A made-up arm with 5 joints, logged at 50 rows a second.
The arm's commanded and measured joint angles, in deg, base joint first. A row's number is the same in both.
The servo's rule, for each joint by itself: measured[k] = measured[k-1] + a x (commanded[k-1-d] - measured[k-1]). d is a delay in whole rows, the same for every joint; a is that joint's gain. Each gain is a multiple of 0.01, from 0.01 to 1. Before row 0 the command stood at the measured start. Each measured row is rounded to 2 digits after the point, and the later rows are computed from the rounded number. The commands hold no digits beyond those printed.
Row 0, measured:
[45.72, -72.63, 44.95, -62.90, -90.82]
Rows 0 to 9, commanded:
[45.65, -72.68, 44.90, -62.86, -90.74]
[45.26, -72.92, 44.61, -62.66, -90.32]
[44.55, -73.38, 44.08, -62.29, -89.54]
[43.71, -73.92, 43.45, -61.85, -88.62]
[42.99, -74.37, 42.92, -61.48, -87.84]
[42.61, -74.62, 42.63, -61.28, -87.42]
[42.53, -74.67, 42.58, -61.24, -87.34]
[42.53, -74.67, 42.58, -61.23, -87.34]
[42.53, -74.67, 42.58, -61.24, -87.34]
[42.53, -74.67, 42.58, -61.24, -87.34]
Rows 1 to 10, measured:
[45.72, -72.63, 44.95, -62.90, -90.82]
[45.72, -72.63, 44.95, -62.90, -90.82]
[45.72, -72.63, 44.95, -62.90, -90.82]
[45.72, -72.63, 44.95, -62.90, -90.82]
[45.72, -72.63, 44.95, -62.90, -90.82]
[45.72, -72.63, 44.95, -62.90, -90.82]
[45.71, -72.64, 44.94, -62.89, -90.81]
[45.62, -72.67, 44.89, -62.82, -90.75]
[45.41, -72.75, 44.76, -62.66, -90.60]
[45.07, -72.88, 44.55, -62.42, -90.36]
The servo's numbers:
d 6
a 0.20 0.11 0.16 0.30 0.12

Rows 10 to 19, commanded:
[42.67, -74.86, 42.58, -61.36, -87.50]
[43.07, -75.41, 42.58, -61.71, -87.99]
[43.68, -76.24, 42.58, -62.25, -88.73]
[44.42, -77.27, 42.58, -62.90, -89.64]
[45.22, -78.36, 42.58, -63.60, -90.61]
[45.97, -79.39, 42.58, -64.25, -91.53]
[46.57, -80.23, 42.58, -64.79, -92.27]
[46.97, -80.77, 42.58, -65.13, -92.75]
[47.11, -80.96, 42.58, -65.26, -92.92]
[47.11, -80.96, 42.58, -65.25, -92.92]
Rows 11 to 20, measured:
[44.65, -73.04, 44.29, -62.14, -90.06]
[44.24, -73.21, 44.02, -61.88, -89.74]
[43.90, -73.37, 43.79, -61.69, -89.45]
[43.63, -73.51, 43.60, -61.55, -89.20]
[43.41, -73.64, 43.44, -61.46, -88.98]
[43.23, -73.75, 43.30, -61.39, -88.78]
[43.12, -73.87, 43.18, -61.38, -88.63]
[43.11, -74.04, 43.08, -61.48, -88.55]
[43.22, -74.28, 43.00, -61.71, -88.57]
[43.46, -74.61, 42.93, -62.07, -88.70]

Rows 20 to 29, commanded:
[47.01, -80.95, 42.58, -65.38, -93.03]
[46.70, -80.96, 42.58, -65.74, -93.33]
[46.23, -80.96, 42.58, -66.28, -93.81]
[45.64, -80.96, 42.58, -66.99, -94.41]
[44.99, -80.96, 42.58, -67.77, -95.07]
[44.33, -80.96, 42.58, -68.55, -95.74]
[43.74, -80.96, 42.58, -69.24, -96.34]
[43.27, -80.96, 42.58, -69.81, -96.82]
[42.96, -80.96, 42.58, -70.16, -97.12]
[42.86, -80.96, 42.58, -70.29, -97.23]
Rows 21 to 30, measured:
[43.81, -75.02, 42.87, -62.53, -88.93]
[44.24, -75.50, 42.82, -63.05, -89.24]
[44.71, -76.02, 42.78, -63.57, -89.60]
[45.16, -76.54, 42.75, -64.04, -89.98]
[45.55, -77.03, 42.72, -64.41, -90.33]
[45.86, -77.46, 42.70, -64.66, -90.64]
[46.09, -77.84, 42.68, -64.88, -90.93]
[46.21, -78.18, 42.66, -65.14, -91.22]
[46.21, -78.49, 42.65, -65.48, -91.53]
[46.10, -78.76, 42.64, -65.93, -91.88]

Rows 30 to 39, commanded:
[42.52, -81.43, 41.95, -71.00, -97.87]
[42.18, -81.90, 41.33, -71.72, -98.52]
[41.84, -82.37, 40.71, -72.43, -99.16]
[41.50, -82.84, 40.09, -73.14, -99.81]
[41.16, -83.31, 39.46, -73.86, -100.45]
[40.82, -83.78, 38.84, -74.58, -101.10]
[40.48, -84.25, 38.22, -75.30, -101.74]
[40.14, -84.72, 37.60, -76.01, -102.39]
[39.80, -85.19, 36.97, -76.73, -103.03]
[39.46, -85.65, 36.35, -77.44, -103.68]
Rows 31 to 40, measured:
[45.88, -79.00, 42.63, -66.48, -92.26]
[45.57, -79.22, 42.62, -67.10, -92.68]
[45.20, -79.41, 42.61, -67.74, -93.12]
[44.81, -79.58, 42.61, -68.36, -93.56]
[44.44, -79.73, 42.61, -68.90, -93.99]
[44.12, -79.87, 42.61, -69.32, -94.38]
[43.80, -80.04, 42.50, -69.82, -94.80]
[43.48, -80.24, 42.31, -70.39, -95.25]
[43.15, -80.47, 42.05, -71.00, -95.72]
[42.82, -80.73, 41.74, -71.64, -96.21]

